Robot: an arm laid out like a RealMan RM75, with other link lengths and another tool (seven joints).
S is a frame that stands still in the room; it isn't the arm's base.
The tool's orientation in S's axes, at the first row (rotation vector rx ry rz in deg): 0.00 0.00 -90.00
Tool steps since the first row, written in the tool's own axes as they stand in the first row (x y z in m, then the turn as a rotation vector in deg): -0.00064 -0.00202 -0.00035 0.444 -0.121 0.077; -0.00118 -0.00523 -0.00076 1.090 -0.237 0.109; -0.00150 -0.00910 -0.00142 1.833 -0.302 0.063; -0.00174 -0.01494 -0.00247 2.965 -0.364 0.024; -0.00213 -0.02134 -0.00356 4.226 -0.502 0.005; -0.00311 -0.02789 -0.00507 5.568 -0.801 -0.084; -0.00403 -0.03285 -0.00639 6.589 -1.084 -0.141; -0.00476 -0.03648 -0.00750 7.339 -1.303 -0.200; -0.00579 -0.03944 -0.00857 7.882 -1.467 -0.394; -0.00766 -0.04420 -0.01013 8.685 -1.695 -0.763; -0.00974 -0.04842 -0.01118 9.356 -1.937 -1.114; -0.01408 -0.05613 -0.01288 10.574 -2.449 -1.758
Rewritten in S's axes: -0.00202 0.00064 -0.00035 -0.121 -0.444 0.077; -0.00523 0.00118 -0.00076 -0.237 -1.090 0.109; -0.00910 0.00150 -0.00142 -0.302 -1.833 0.063; -0.01494 0.00174 -0.00247 -0.364 -2.965 0.024; -0.02134 0.00213 -0.00356 -0.502 -4.226 0.005; -0.02789 0.00311 -0.00507 -0.801 -5.568 -0.084; -0.03285 0.00403 -0.00639 -1.084 -6.589 -0.141; -0.03648 0.00476 -0.00750 -1.303 -7.339 -0.200; -0.03944 0.00579 -0.00857 -1.467 -7.882 -0.394; -0.04420 0.00766 -0.01013 -1.695 -8.685 -0.763; -0.04842 0.00974 -0.01118 -1.937 -9.356 -1.114; -0.05613 0.01408 -0.01288 -2.449 -10.574 -1.758
